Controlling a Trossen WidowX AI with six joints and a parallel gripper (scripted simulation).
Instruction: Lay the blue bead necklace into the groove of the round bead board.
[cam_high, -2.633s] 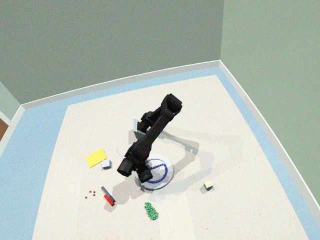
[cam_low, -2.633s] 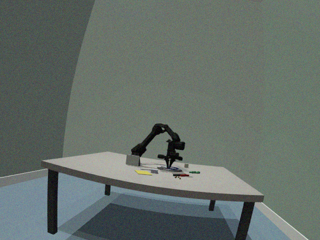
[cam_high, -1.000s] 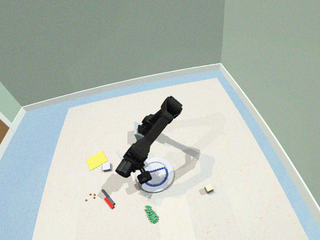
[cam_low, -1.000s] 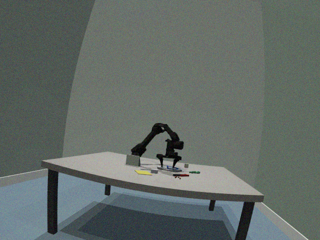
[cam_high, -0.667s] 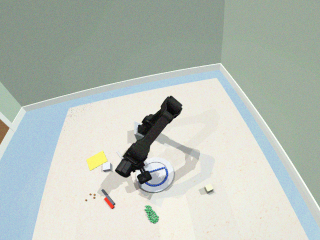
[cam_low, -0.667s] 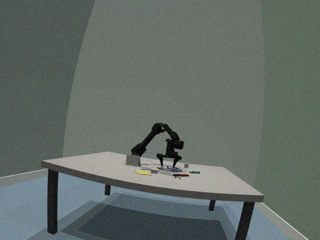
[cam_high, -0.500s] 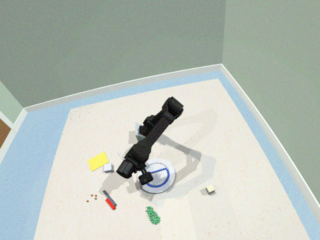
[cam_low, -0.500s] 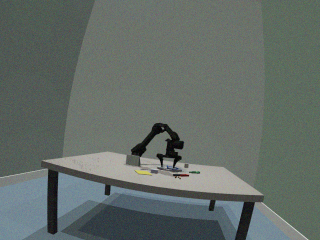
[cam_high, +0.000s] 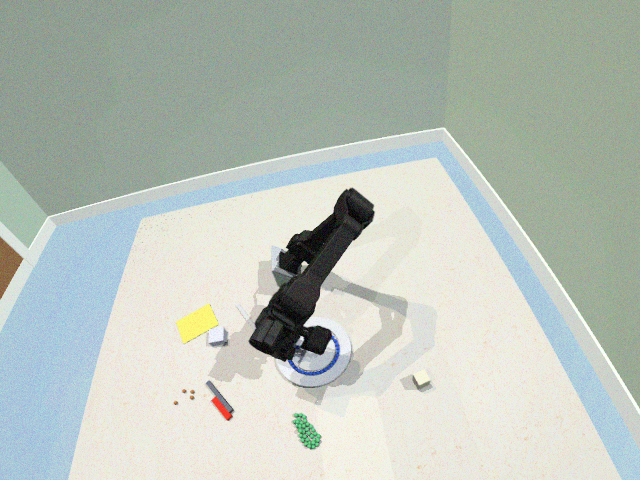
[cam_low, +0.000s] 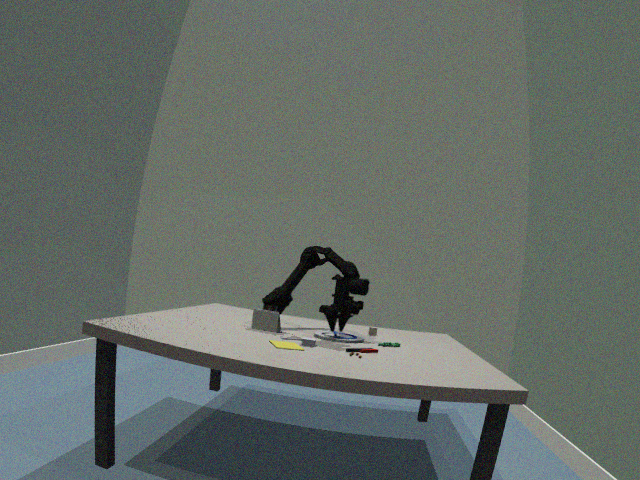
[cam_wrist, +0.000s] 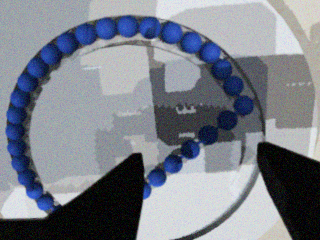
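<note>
Right now the round bead board is 3 cm to the left of my gripper tip, 2 cm below it and 1 cm ahead of it. From my gripper tip the other things lie so: white cube (24 cm to the right, 6 cm behind, 2 cm below); then grey tool (21 cm to the right, 13 cm ahead, 3 cm below); then stick (16 cm to the right, 12 cm behind, 3 cm below).
</note>
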